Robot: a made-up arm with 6 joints. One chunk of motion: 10 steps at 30 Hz.
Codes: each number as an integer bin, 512 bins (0 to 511) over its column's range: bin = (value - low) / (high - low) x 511, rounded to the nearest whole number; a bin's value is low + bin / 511 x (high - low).
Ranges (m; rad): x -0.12..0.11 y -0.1..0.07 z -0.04..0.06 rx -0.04..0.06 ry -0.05..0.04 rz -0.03..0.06
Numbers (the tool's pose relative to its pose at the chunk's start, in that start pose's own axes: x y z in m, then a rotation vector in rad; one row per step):
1: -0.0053 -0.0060 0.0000 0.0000 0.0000 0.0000
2: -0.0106 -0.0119 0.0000 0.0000 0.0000 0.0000
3: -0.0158 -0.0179 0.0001 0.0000 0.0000 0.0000
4: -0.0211 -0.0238 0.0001 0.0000 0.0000 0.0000
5: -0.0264 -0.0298 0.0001 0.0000 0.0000 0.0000
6: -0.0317 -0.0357 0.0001 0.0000 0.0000 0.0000
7: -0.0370 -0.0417 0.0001 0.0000 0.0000 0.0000
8: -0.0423 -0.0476 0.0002 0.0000 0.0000 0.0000
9: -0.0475 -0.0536 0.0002 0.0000 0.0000 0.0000
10: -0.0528 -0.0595 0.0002 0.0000 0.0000 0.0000
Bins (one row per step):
1: 255 283 204 204 284 170
2: 243 265 204 204 284 170
3: 232 247 205 204 284 170
4: 220 229 205 204 284 170
5: 208 211 205 204 284 170
6: 196 193 205 204 284 170
7: 184 175 205 204 284 170
8: 173 158 205 204 284 170
9: 161 139 205 204 284 170
10: 149 122 205 204 284 170

